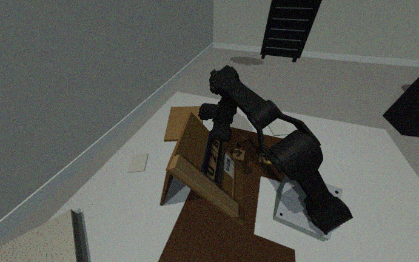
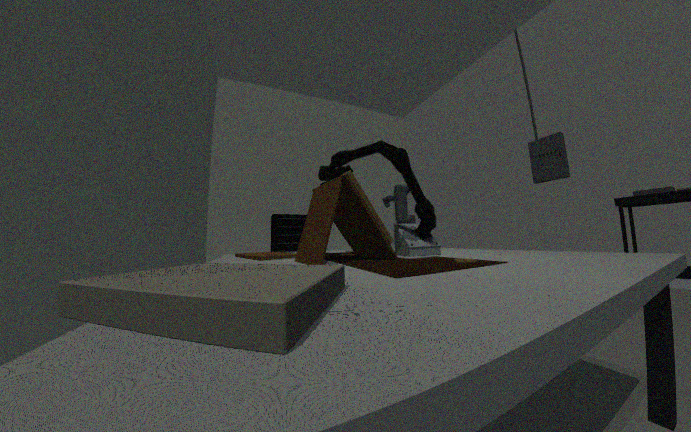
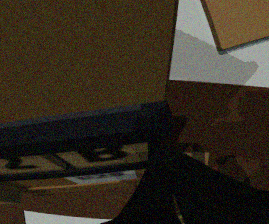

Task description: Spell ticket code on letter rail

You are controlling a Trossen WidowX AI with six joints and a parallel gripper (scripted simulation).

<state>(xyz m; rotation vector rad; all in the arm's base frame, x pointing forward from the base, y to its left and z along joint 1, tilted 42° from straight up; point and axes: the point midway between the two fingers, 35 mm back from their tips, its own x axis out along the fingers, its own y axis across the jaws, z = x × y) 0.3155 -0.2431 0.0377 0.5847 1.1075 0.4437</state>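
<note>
The white ticket lies 50 mm behind my gripper tip, 60 mm to the left of it and 90 mm below it. Also, from my gripper tip: brown mat (150 mm behind, 130 mm to the left, 180 mm below); then flat tan panel (230 mm ahead, 250 mm to the right, 170 mm below).
</note>
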